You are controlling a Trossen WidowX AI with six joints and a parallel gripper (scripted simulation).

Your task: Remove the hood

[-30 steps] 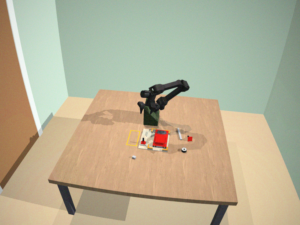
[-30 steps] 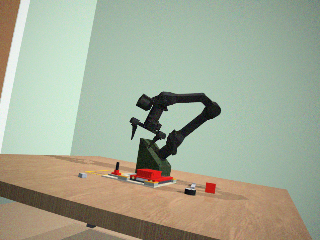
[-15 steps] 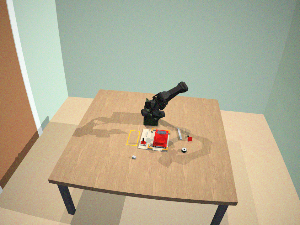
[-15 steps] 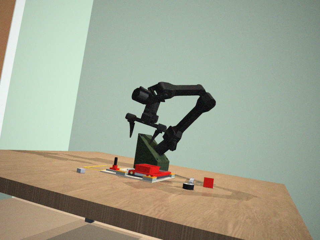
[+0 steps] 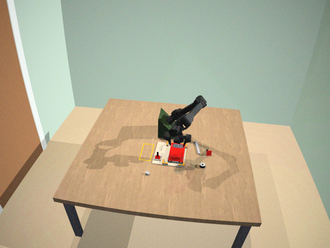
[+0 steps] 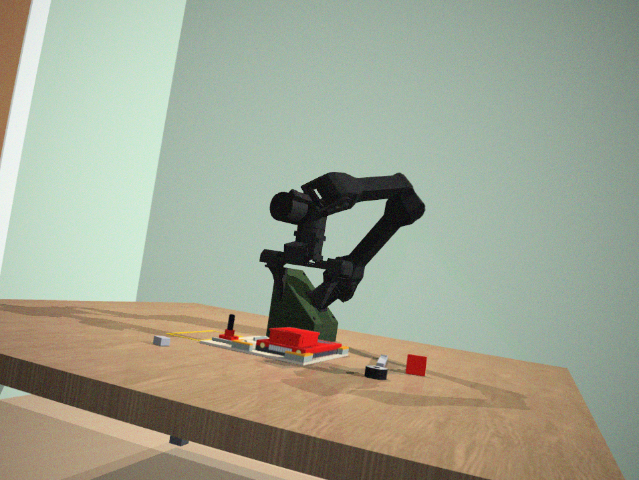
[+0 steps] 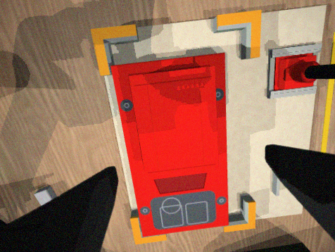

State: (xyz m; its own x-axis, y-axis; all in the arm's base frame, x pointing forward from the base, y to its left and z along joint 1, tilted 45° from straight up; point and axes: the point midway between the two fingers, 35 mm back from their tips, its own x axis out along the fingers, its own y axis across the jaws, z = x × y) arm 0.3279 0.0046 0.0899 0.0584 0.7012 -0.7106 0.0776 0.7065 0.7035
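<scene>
The red hood is 1 cm ahead of my gripper tip and 6 cm below it. Also, from my gripper tip: small grey block 19 cm ahead, 19 cm to the right, 10 cm below; black wheel 8 cm ahead, 19 cm to the left, 9 cm below; grey bar 12 cm behind, 16 cm to the left, 10 cm below.
</scene>
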